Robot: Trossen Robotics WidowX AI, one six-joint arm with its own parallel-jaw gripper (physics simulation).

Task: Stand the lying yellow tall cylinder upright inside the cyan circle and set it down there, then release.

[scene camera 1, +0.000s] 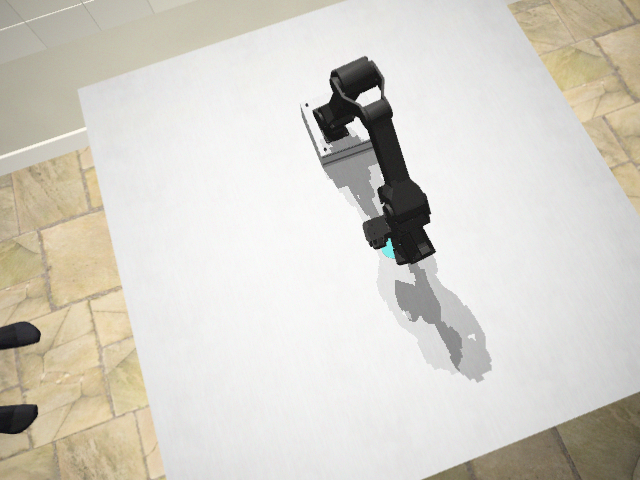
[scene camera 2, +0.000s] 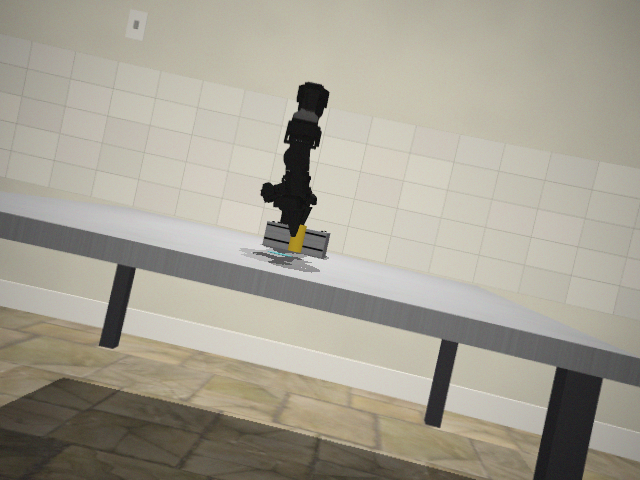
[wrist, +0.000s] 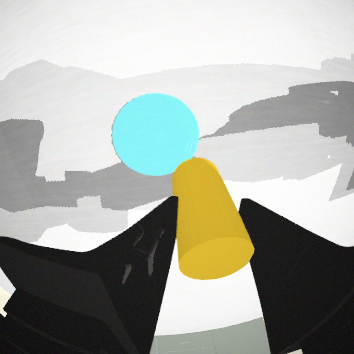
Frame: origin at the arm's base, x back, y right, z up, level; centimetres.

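Seen in the pictures: gripper, fingertip midpoint: (scene camera 2: 295, 236) (wrist: 208, 204); arm's base at its link origin: (scene camera 1: 333, 129).
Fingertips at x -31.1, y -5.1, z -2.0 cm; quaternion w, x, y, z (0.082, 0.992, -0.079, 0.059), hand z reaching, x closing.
Pixels of each thing's top centre, then the offset from my fingertips to it. "spot": a spot on its surface instead. Level surfaces: height alone.
- yellow tall cylinder at its top centre: (wrist: 218, 261) (scene camera 2: 300, 224) dx -0.2, dy -0.6, dz +3.0 cm
- flat cyan circle at a spot on its surface: (wrist: 155, 134) (scene camera 2: 279, 253) (scene camera 1: 392, 246) spot: dx -2.4, dy +2.6, dz -4.8 cm
- white table at its surface level: dz -4.9 cm
The yellow tall cylinder (scene camera 2: 297, 239) (wrist: 210, 225) stands about upright between the fingers. In the scene camera 2 view its lower end looks a little above the table; the wrist view shows that end beside the near edge of the cyan circle. The arm hides the cylinder in the scene camera 1 view. My gripper (scene camera 2: 296, 231) (wrist: 208, 204) is shut on the cylinder, one finger on each side. The flat cyan circle (scene camera 1: 388, 250) (scene camera 2: 279, 253) (wrist: 155, 134) lies on the table, partly hidden by the arm in the scene camera 1 view.
The arm's grey base block (scene camera 1: 346, 153) (scene camera 2: 316, 243) sits on the white table (scene camera 1: 232, 310) (scene camera 2: 413, 294), behind the cylinder in the scene camera 2 view. The arm's shadows fall around the circle. A tiled wall stands behind the table.
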